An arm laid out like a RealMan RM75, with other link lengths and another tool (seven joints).
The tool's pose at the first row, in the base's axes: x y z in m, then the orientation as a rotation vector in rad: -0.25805 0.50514 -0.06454 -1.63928 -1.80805 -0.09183
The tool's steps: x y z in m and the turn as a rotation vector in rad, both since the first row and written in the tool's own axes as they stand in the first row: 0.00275 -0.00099 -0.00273 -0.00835 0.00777 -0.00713; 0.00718 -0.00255 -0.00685 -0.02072 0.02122 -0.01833; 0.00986 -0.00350 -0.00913 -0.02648 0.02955 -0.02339; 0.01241 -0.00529 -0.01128 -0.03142 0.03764 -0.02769; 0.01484 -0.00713 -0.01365 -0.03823 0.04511 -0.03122; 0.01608 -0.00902 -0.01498 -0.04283 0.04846 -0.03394
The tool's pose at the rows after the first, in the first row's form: -0.25768 0.50597 -0.06065 -1.63621 -1.81007 -0.10892; -0.25717 0.50745 -0.05460 -1.63034 -1.81199 -0.13607; -0.25696 0.50845 -0.05110 -1.62702 -1.81112 -0.15027; -0.25757 0.50923 -0.04744 -1.62385 -1.80959 -0.16317; -0.25813 0.50979 -0.04366 -1.62283 -1.80826 -0.17695; -0.25923 0.50982 -0.04128 -1.62238 -1.80891 -0.18507
